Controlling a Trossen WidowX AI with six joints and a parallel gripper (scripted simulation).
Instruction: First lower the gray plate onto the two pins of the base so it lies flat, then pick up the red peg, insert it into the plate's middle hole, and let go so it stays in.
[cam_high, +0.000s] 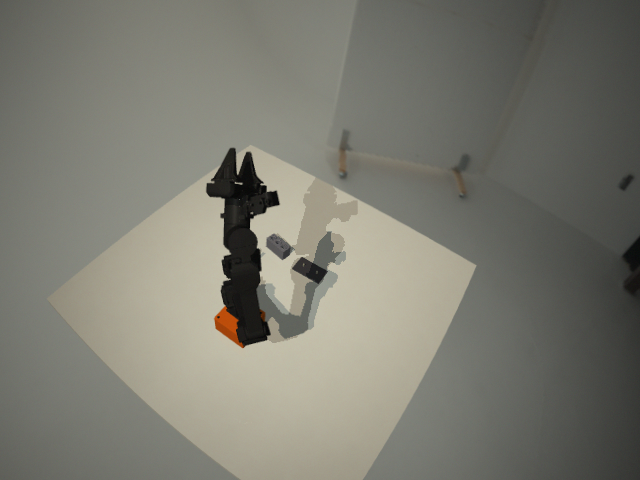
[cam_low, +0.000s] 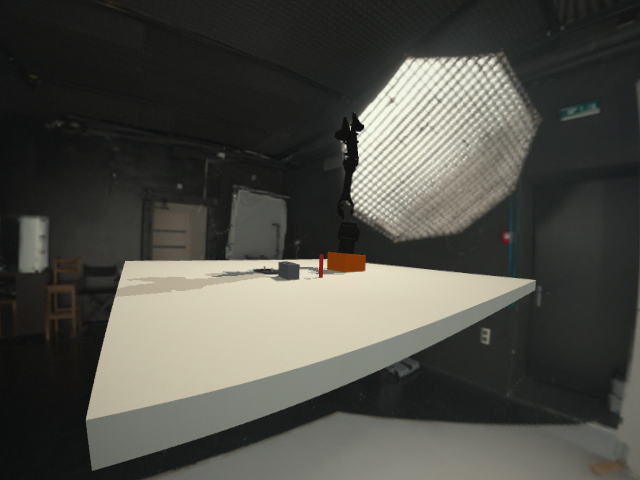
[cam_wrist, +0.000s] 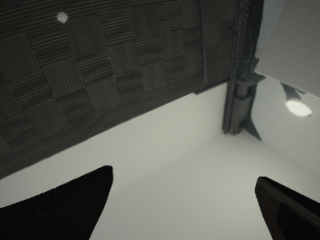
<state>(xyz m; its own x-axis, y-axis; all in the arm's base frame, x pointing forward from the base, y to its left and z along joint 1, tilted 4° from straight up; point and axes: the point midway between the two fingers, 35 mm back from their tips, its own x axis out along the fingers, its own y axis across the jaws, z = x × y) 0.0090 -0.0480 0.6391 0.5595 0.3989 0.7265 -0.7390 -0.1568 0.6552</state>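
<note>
Right now my gripper tip is 37 cm short of the gray plate, 12 cm to the right of it and 70 cm above it. The rest, counted from my gripper tip: red peg: 26 cm ahead, 16 cm to the left, 70 cm below; then dark flat base: 37 cm ahead, 3 cm to the right, 73 cm below.
</note>
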